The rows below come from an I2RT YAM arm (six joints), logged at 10 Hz.
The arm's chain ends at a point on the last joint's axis. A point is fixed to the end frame.
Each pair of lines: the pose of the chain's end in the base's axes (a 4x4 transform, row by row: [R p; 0 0 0 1], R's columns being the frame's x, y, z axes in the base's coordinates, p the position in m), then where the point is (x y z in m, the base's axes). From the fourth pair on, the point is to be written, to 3 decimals.
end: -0.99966, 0.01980, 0.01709, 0.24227; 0.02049, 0.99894, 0.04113, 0.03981; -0.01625, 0.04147, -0.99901, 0.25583; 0, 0, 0, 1
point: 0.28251 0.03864 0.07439
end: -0.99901, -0.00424, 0.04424, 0.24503; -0.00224, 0.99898, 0.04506, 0.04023; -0.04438, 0.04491, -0.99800, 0.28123; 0, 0, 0, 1
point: 0.29037 0.04062 0.10099
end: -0.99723, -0.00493, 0.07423, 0.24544; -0.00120, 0.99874, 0.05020, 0.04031; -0.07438, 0.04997, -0.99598, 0.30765; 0, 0, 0, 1
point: 0.29618 0.04160 0.12886
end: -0.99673, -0.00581, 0.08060, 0.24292; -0.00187, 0.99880, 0.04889, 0.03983; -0.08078, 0.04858, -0.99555, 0.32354; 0, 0, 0, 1
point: 0.295 0.041 0.145
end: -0.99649, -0.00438, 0.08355, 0.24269; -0.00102, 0.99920, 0.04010, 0.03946; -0.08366, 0.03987, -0.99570, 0.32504; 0, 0, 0, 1
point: 0.295 0.039 0.147
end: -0.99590, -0.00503, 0.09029, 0.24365; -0.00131, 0.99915, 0.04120, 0.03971; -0.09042, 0.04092, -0.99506, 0.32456; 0, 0, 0, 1
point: 0.297 0.039 0.147
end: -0.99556, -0.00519, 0.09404, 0.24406; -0.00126, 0.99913, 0.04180, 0.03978; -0.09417, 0.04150, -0.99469, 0.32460; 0, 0, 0, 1
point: 0.298 0.040 0.147
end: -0.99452, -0.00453, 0.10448, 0.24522; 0.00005, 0.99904, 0.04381, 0.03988; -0.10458, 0.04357, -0.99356, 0.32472; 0, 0, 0, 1
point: 0.301 0.040 0.148
